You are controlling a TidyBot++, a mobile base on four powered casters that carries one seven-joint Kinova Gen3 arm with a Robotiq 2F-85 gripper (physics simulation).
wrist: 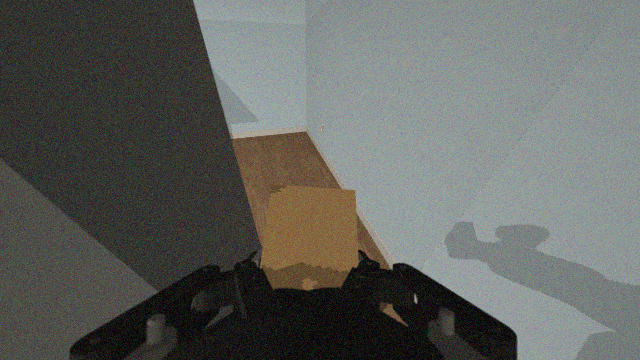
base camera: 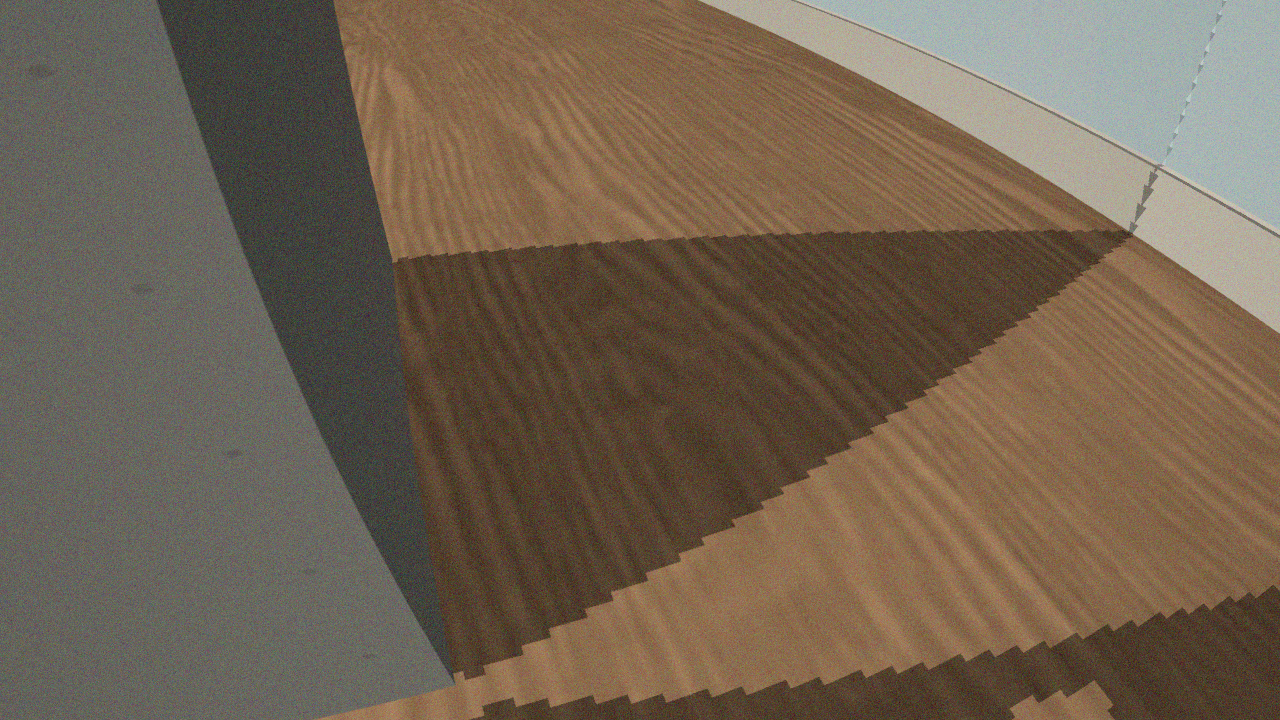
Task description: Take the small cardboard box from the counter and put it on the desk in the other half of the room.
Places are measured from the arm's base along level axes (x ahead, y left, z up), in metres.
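Pixels of known places: gripper, fingertip midpoint: [wrist: 308, 256].
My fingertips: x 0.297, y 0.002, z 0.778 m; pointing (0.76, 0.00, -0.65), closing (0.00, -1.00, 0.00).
Note:
Behind a point stands the place of what it marks.
The small cardboard box [wrist: 311, 232] @(z 0.823, x 0.288, y -0.001 m) is between the fingertips in the lower middle of the wrist view, with its plain tan face towards the camera. My gripper [wrist: 308, 256] @(z 0.778, x 0.297, y 0.002 m) is shut on it, one black finger on each side. The box is held up in the air, with wooden floor showing far behind it. The counter and the desk cannot be made out in either view. The gripper and the box do not show in the base camera view.
A large grey partition [base camera: 170, 376] @(z -0.164, x 0.255, y 0.132 m) [wrist: 125, 115] @(z 0.880, x 0.334, y 0.117 m) stands close on the left in both views. Past its edge, wooden floor [base camera: 760, 134] @(z -0.396, x 0.983, y -0.206 m) [wrist: 280, 160] @(z -0.396, x 2.267, y 0.398 m) runs along a pale blue wall [base camera: 1029, 53] @(z -0.252, x 0.947, y -0.567 m) [wrist: 425, 100] @(z 0.693, x 1.102, y -0.521 m) on the right. The wall carries a shadow of the arm.

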